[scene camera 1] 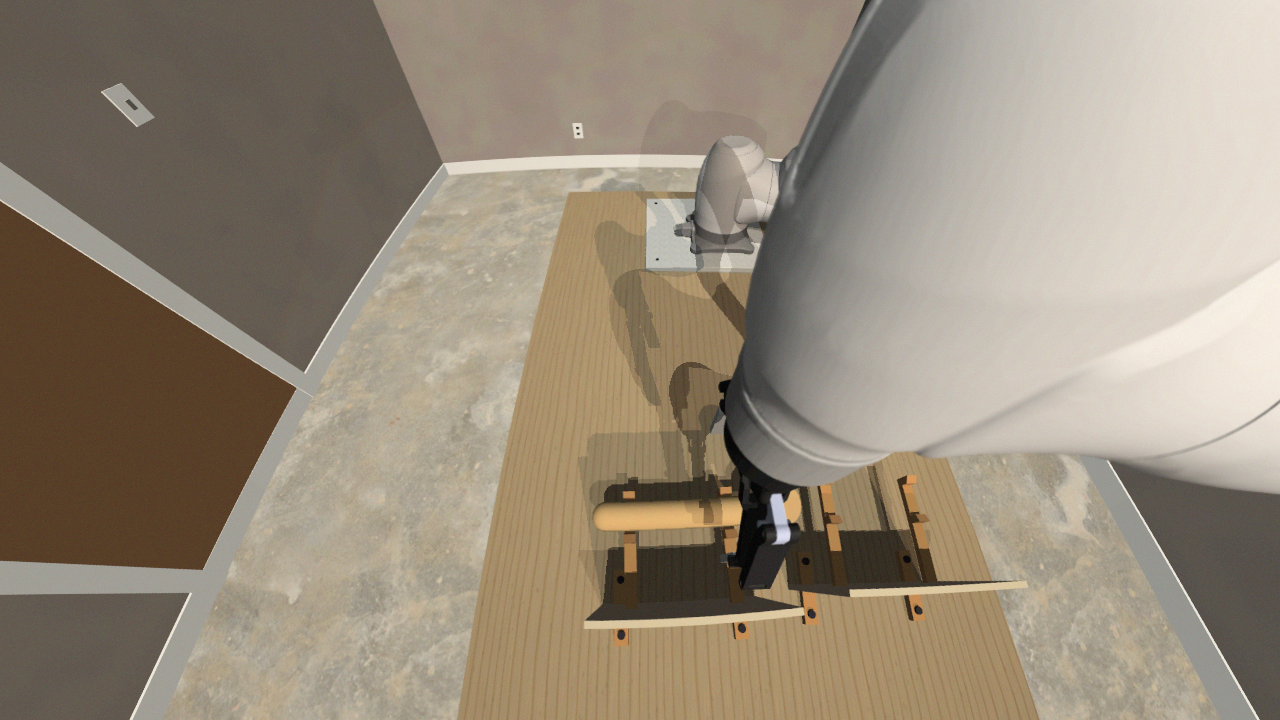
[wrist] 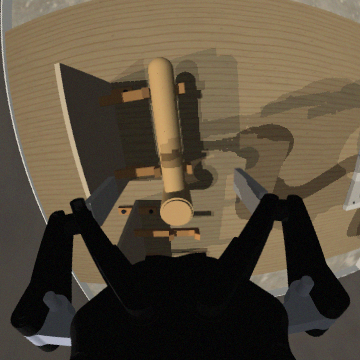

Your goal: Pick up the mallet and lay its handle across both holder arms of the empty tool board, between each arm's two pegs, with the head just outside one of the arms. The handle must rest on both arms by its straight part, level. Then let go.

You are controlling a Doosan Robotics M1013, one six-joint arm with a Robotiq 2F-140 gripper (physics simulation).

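Observation:
The tan mallet lies with its handle across both arms of the left tool board. Its round head is outside the arm nearer the other board. The empty tool board stands to the right in the scene view, with two bare holder arms; part of it shows below the head in the wrist view. My gripper is open, with its fingers apart on either side of the mallet's head end in the wrist view. The arm partly hides the head and gripper in the scene view.
Both boards stand on the wooden floor panel, close side by side. The robot base stands on a pale plate at the back. My large forearm covers the right of the scene view. Walls stand behind and at the sides.

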